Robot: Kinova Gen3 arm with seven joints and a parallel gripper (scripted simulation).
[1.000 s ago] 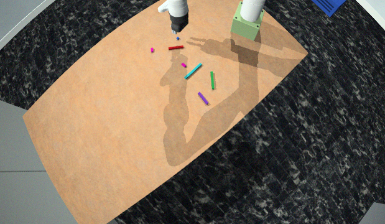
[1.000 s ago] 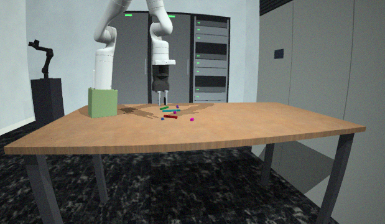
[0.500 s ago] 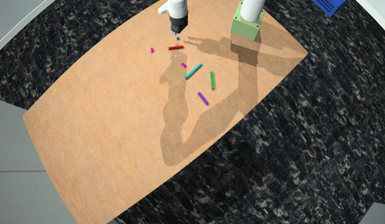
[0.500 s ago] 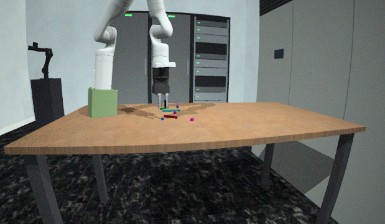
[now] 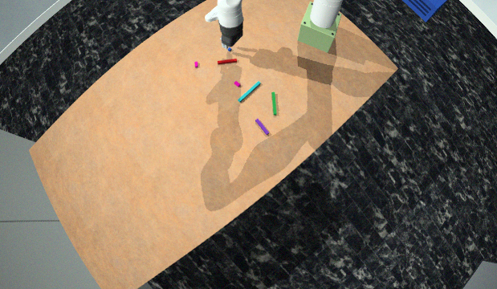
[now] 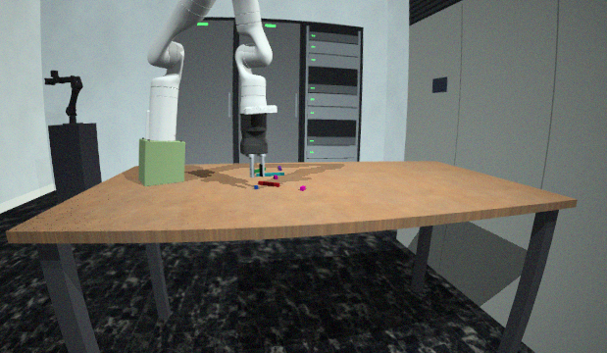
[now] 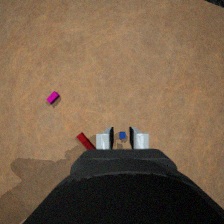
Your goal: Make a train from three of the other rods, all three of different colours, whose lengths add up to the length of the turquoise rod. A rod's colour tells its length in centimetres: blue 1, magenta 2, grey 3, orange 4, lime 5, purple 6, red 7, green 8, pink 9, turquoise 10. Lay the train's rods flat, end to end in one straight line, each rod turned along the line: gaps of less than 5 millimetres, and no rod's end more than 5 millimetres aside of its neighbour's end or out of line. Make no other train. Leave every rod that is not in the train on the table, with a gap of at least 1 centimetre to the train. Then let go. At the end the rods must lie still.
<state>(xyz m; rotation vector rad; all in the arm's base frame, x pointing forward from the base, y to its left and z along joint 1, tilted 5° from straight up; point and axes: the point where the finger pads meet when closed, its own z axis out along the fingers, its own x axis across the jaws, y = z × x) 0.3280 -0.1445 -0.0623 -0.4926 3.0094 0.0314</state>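
My gripper is now 5 cm above the blue rod. The rest, counted from my hand: turquoise rod 5 cm ahead, 19 cm to the left, 5 cm below; then red rod 4 cm ahead, 4 cm to the left, 5 cm below; then green rod 1 cm ahead, 28 cm to the left, 5 cm below.
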